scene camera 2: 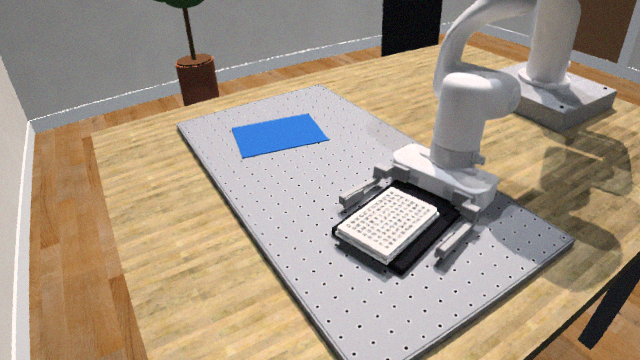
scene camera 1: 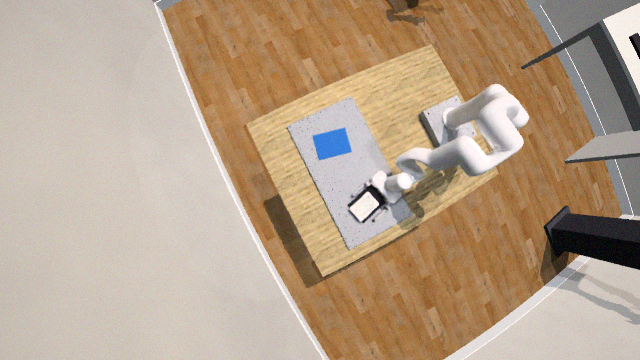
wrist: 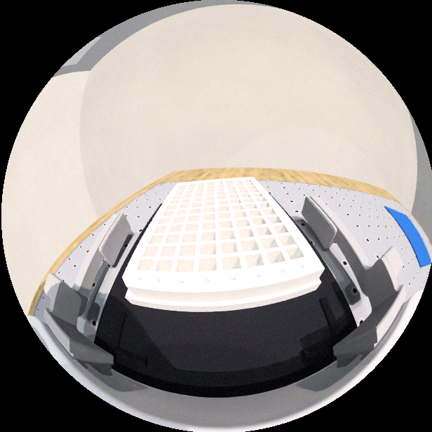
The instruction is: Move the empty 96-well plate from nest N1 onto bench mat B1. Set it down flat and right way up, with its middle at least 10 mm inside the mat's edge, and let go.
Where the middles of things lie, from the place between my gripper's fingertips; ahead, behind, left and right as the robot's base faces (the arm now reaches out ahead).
Scene:
Now: hand 1 cm past the white 96-well plate (scene camera 2: pixel 383 228). From my hand the other things lie so: blue bench mat (scene camera 2: pixel 261 138) 3 cm behind, 35 cm to the right, 2 cm below; then black nest (scene camera 2: pixel 434 231) 3 cm behind, 1 cm to the right, 1 cm below.

